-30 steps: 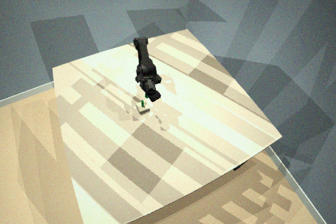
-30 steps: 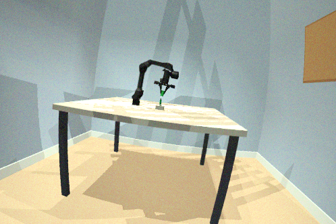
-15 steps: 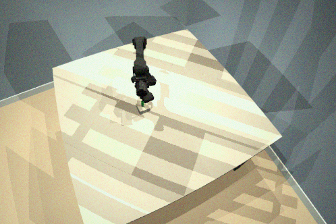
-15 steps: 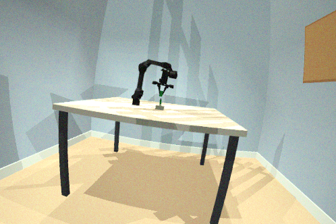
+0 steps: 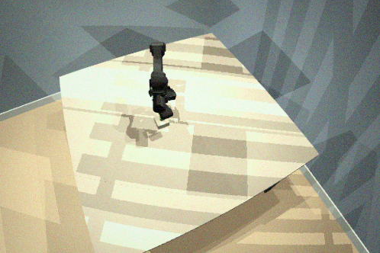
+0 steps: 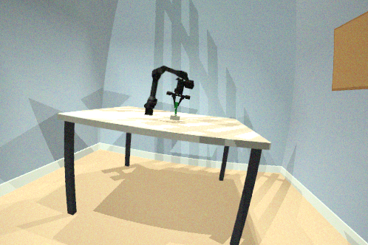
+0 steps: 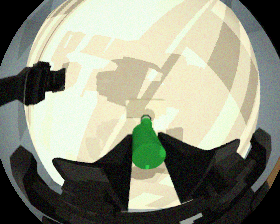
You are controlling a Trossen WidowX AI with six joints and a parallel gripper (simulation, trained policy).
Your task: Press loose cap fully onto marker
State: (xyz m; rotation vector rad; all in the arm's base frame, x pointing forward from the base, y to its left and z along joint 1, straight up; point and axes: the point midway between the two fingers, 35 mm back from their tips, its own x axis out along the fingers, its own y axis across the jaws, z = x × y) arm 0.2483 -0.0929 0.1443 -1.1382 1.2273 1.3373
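The pale holder block lies 90 mm below my gripper tip and 10 mm to the right of it. Round my gripper tip: green cap: 10 mm above.
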